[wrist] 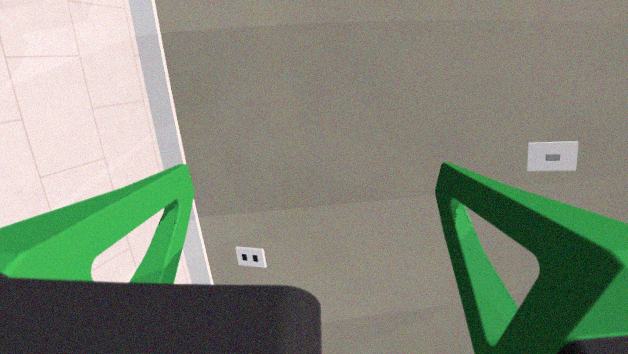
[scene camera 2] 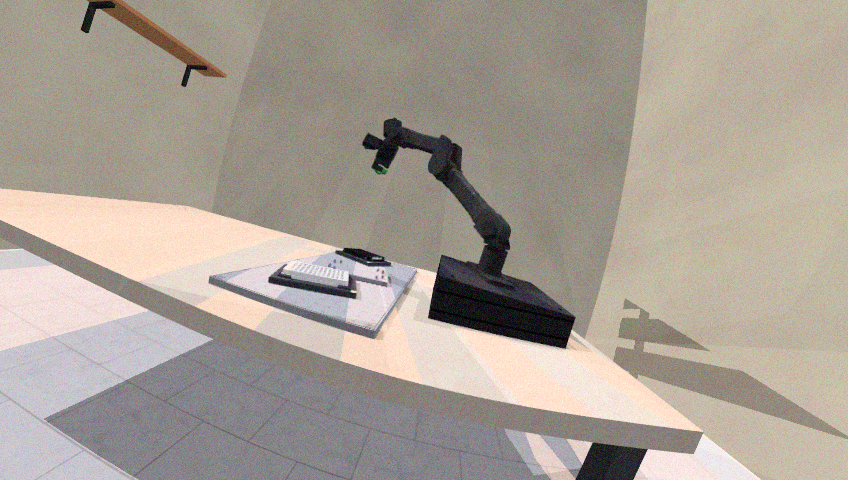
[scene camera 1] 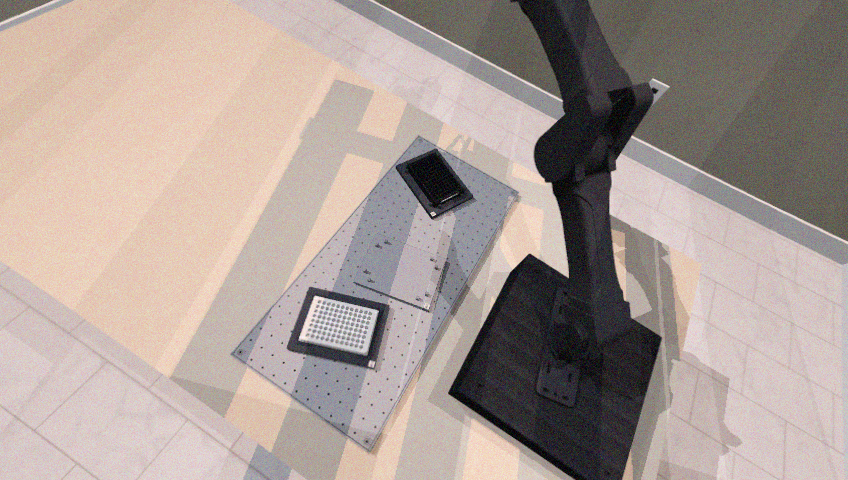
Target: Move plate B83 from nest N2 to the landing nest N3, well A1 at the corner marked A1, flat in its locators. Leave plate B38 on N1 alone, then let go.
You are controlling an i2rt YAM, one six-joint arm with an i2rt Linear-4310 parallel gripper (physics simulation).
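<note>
A white multi-well plate (scene camera 1: 338,324) (scene camera 2: 315,273) sits on a dark nest (scene camera 1: 303,316) at the near end of the perforated board. A black multi-well plate (scene camera 1: 436,178) (scene camera 2: 364,255) sits on another dark nest (scene camera 1: 418,191) at the far end. The nest between them (scene camera 1: 410,270) is pale grey, with small locator pins and no plate on it. I cannot read the plate or nest labels. My gripper (scene camera 2: 380,170) (wrist: 314,177) is open, its green fingers wide apart with nothing between them. It is high above the board, beyond the plates, and faces the wall. It does not show in scene camera 1.
The perforated board (scene camera 1: 339,410) (scene camera 2: 363,328) lies on the wooden table (scene camera 1: 148,178) (scene camera 2: 380,356). The arm's black base block (scene camera 1: 505,368) (scene camera 2: 499,309) stands beside it. A wooden wall shelf (scene camera 2: 157,36) is at the upper left of scene camera 2. Wall plates (wrist: 552,156) show in the wrist view.
</note>
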